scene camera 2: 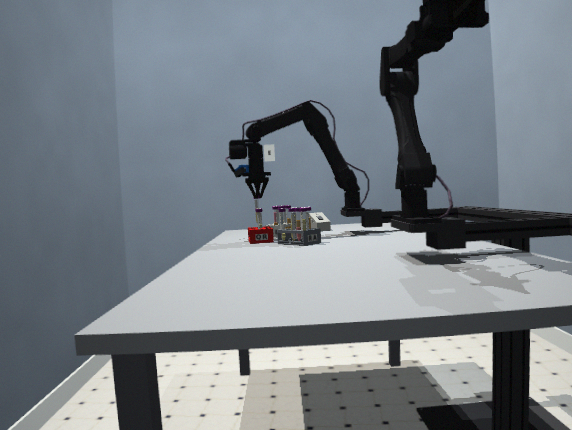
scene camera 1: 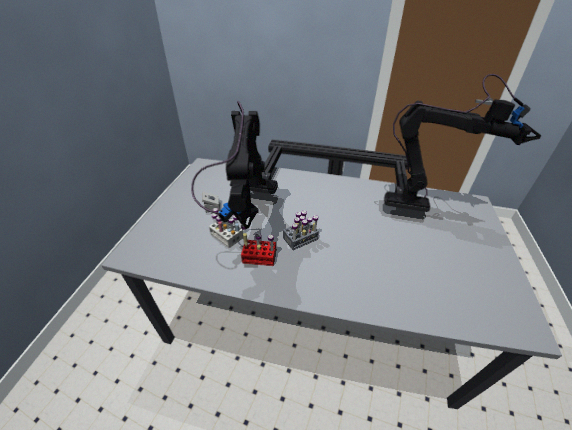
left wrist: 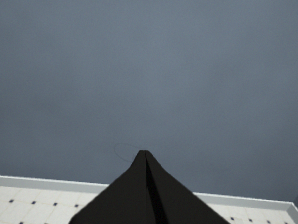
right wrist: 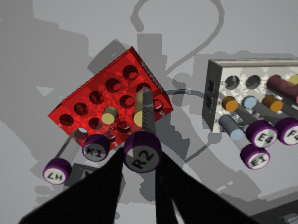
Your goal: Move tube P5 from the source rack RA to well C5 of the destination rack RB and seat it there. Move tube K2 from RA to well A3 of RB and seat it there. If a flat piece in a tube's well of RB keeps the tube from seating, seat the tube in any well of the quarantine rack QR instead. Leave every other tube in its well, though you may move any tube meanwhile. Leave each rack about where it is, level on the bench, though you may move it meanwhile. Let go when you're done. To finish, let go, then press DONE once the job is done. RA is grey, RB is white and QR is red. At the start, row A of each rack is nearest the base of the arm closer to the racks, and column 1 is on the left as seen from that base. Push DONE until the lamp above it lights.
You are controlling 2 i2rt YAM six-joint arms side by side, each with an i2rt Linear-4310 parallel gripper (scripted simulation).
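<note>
I see a red rack QR [right wrist: 88, 102], though in the left wrist view the red rack QR is out of frame. A tube [right wrist: 57, 171] is visible to me as well. My right gripper [right wrist: 140, 157] is in view, and I can also see my left gripper [left wrist: 143, 158].
</note>
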